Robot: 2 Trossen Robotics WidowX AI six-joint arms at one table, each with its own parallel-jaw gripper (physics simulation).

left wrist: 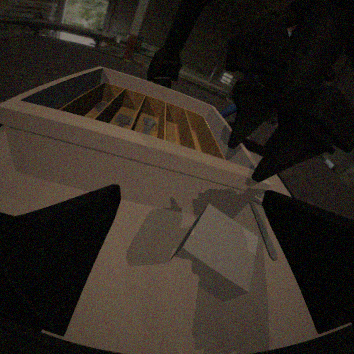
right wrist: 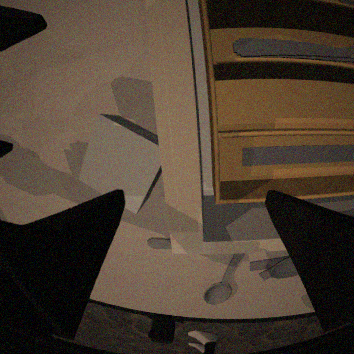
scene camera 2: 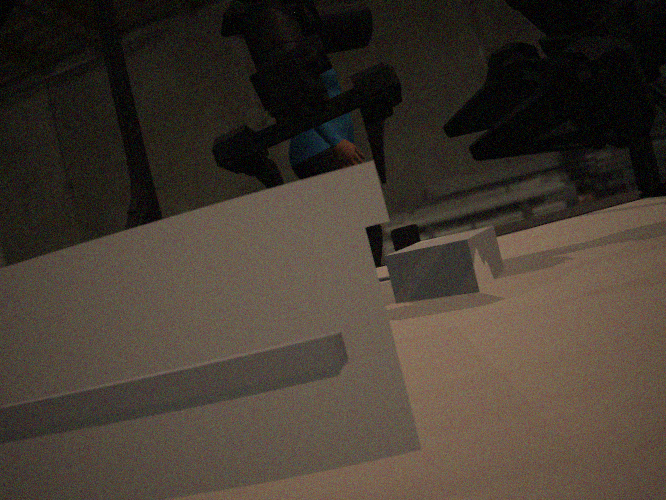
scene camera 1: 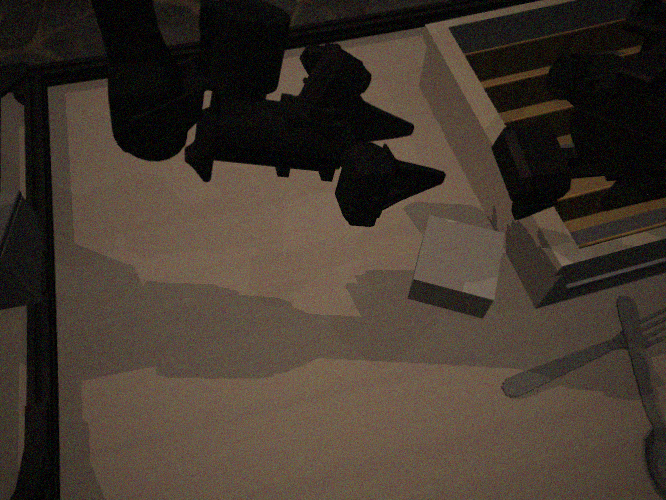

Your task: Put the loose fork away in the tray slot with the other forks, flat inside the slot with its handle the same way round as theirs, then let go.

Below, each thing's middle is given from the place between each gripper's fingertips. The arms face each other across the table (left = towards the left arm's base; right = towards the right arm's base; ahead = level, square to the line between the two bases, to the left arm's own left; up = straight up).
Labels:
My left gripper is now 8 cm past the white block (right wrist: 120, 154), 2 cm to the left of it and 10 cm above it. Round my left hand: cutlery tray (scene camera 1: 513, 76) 4 cm ahead, 25 cm to the right, 9 cm below.
Now: the white block 80 mm to the left of my right hand, 80 mm below it and 10 mm ahead of it. The rest, counted from my right hand: cutlery tray: 150 mm to the right, 130 mm ahead, 70 mm below.

